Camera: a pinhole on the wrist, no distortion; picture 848 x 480 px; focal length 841.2 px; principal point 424.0 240.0 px. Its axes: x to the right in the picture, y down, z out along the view. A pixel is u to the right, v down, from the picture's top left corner.
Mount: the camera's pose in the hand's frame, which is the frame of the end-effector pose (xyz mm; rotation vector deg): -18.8 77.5 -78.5 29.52 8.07 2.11
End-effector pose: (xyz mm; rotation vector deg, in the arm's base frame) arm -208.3 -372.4 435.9 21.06 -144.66 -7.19
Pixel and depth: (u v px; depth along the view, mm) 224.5 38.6 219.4
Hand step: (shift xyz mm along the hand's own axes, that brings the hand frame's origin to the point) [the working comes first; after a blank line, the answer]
In the camera's frame: -52.0 -52.5 219.4

-38.8 -79.0 90.9
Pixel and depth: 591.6 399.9 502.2
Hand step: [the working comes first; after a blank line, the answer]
In the camera's frame: 100.1 95.5 502.2

152.3 -77.7 388.4
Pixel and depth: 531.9 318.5 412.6
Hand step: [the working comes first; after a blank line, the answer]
In the camera's frame: 52.9 38.5 412.6

92.8 -86.8 289.0
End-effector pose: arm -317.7 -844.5 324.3 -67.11 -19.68 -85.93
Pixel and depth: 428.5 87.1 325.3
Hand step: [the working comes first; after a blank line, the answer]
In the camera's frame: 1.7 -59.1 325.3

29.6 -132.7 172.1
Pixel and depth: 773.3 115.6 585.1
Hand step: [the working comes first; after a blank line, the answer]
In the camera's frame: 243.0 -86.5 585.1

305.6 -266.4 352.1
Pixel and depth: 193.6 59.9 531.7
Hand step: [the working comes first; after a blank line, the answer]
In the camera's frame: -145.6 -113.8 531.7

-86.7 -291.5 341.2
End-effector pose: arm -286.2 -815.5 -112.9 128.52 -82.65 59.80
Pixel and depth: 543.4 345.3 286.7
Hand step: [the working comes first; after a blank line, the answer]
In the camera's frame: 40.7 35.9 286.7

62.6 -28.4 180.9
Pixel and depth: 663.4 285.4 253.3
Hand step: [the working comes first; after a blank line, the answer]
In the camera's frame: 72.1 13.7 253.3

88.9 -29.2 137.3
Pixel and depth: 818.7 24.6 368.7
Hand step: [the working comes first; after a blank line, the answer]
In the camera's frame: 173.0 -94.4 368.7

205.3 -172.5 170.6
